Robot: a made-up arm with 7 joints. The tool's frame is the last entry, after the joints.
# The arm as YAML. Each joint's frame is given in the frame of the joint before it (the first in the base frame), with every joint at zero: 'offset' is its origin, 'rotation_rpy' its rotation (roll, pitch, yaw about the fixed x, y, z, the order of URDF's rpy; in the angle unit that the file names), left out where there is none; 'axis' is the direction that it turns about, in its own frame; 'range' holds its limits. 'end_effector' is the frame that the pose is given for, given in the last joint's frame.
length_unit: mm
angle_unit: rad
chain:
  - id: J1
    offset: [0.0, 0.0, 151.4]
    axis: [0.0, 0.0, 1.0]
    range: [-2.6, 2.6]
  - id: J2
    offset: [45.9, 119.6, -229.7]
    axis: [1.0, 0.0, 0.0]
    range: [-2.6, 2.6]
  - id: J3
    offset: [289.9, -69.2, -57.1]
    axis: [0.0, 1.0, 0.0]
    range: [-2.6, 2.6]
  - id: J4
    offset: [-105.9, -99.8, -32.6]
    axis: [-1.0, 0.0, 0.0]
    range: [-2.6, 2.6]
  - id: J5
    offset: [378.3, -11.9, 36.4]
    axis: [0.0, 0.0, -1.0]
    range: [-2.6, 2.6]
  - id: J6
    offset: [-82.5, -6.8, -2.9]
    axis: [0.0, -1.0, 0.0]
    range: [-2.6, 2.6]
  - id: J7
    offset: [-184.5, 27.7, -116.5]
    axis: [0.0, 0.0, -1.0]
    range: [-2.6, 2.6]
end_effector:
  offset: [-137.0, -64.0, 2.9]
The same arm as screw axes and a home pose.
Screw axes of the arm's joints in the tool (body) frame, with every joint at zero. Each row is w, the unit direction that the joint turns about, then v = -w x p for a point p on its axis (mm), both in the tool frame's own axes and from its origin. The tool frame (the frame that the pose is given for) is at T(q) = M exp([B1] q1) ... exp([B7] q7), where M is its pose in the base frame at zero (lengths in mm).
B1: w 0 0 1 v 104.4 204.2 0.0
B2: w 1 0 0 v 0.0 169.8 -224.0
B3: w 0 1 0 v -112.7 0.0 131.6
B4: w -1 0 0 v 0.0 -80.1 55.0
B5: w 0 0 -1 v -43.1 404.0 0.0
B6: w 0 -1 0 v 113.6 0.0 -321.5
B7: w 0 0 -1 v -64.0 137.0 0.0
M: xyz 204.2 -104.4 -248.1 (mm) rpy 0.00 0.00 0.00 (deg, as in URDF)
Joint limits (deg, base to tool): -148.97..148.97 -148.97..148.97 -148.97..148.97 -148.97..148.97 -148.97..148.97 -148.97..148.97 -148.97..148.97

